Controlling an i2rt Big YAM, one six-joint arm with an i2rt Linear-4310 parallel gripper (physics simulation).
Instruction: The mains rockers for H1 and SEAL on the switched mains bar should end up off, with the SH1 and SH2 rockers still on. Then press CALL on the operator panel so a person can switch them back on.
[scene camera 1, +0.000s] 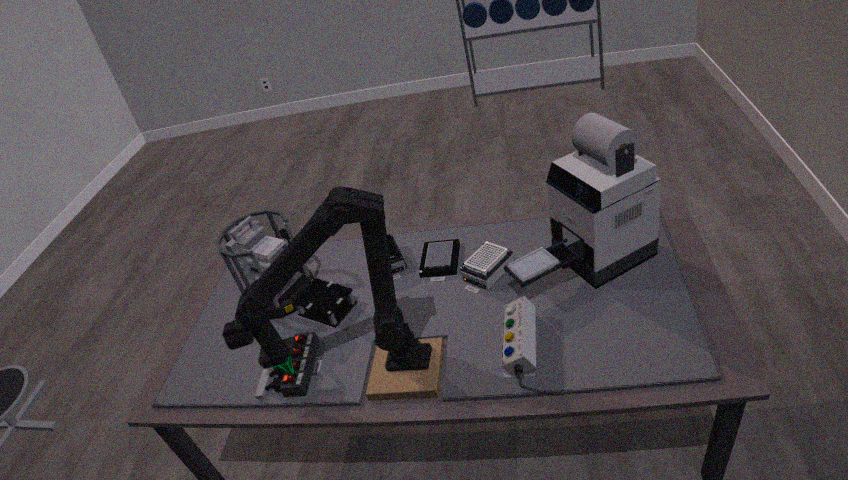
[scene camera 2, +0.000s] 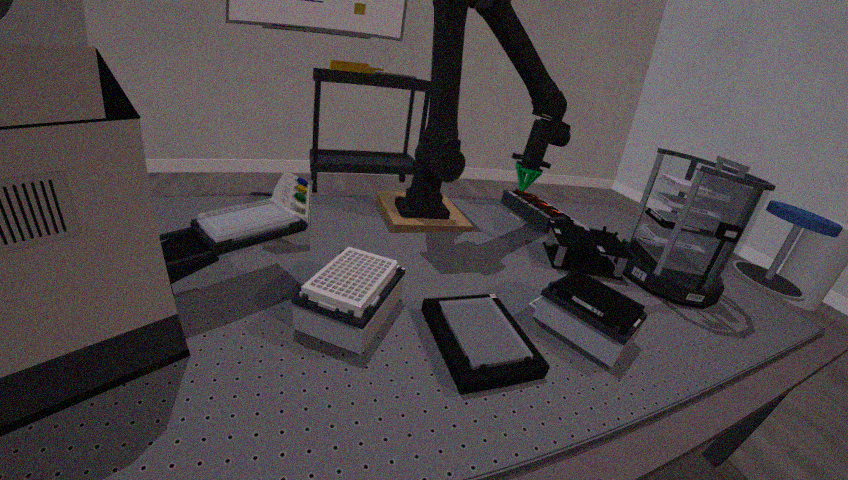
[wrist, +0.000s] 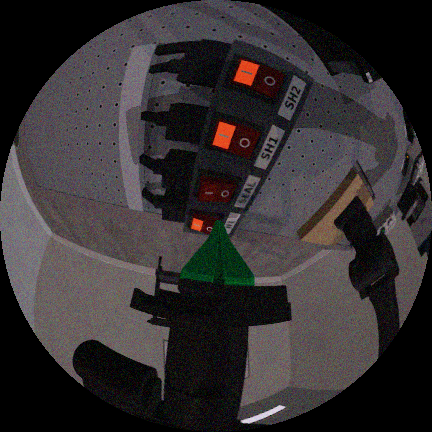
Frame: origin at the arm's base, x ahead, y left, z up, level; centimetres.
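Seen in the pictures: gripper, fingertip midpoint: (scene camera 1: 292, 373) (scene camera 2: 520, 191) (wrist: 217, 223); arm's base at its link origin: (scene camera 1: 409, 359) (scene camera 2: 421, 210) (wrist: 351, 215).
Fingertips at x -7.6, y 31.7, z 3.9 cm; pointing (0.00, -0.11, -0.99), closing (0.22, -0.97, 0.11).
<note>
Pixels of each thing's top centre, then the offset from my fingertips to it.
- switched mains bar at its top centre: (wrist: 180, 161) (scene camera 2: 546, 199) (scene camera 1: 282, 357) dx +5.9, dy +5.2, dz +0.1 cm
- SH2 rocker at its top centre: (wrist: 260, 76) dx +13.7, dy +2.6, dz +0.1 cm
- SH1 rocker at its top centre: (wrist: 235, 140) dx +8.7, dy +2.1, dz +0.1 cm
- SEAL rocker at its top centre: (wrist: 215, 194) dx +3.7, dy +1.6, dz +0.1 cm
- H1 rocker at its top centre: (wrist: 203, 228) dx -1.3, dy +1.2, dz +0.1 cm
- operator panel at its top centre: (scene camera 2: 289, 184) (scene camera 1: 517, 324) (wrist: 380, 238) dx +11.9, dy -62.2, dz +3.1 cm
- black holder at its top centre: (scene camera 2: 591, 230) (scene camera 1: 320, 291) dx +30.9, dy -0.3, dz +2.4 cm
- white stacked plate at its top centre: (scene camera 2: 353, 273) (scene camera 1: 485, 256) dx +43.3, dy -51.9, dz +1.7 cm
- large instrument at its top centre: (scene camera 1: 600, 123) dx +48.1, dy -88.7, dz +40.4 cm
The switched mains bar (scene camera 1: 305, 366) (scene camera 2: 531, 206) (wrist: 215, 112) lies at the left of the mat in scene camera 1. In the wrist view the SH2 rocker (wrist: 258, 78) and the SH1 rocker (wrist: 235, 139) are lit orange on their I halves. The SEAL rocker (wrist: 217, 189) is dark. The H1 rocker (wrist: 201, 225) is lit orange at its I half; its O half is partly hidden by the green fingertips. My gripper (scene camera 1: 288, 369) (scene camera 2: 522, 189) (wrist: 217, 223) is shut and empty, its tips at the H1 end of the bar; contact cannot be told. The operator panel (scene camera 1: 520, 336) (scene camera 2: 291, 198) has white, green, yellow and blue buttons.
Black plugs (wrist: 187, 117) stand along the bar's side. A black holder (scene camera 1: 327, 301) (scene camera 2: 586, 246) and a round rack stand behind the bar. Plate stands (scene camera 1: 440, 257) (scene camera 2: 484, 342), a white stacked plate (scene camera 1: 486, 257) (scene camera 2: 349, 279) and a large instrument (scene camera 1: 624, 228) stand farther off.
</note>
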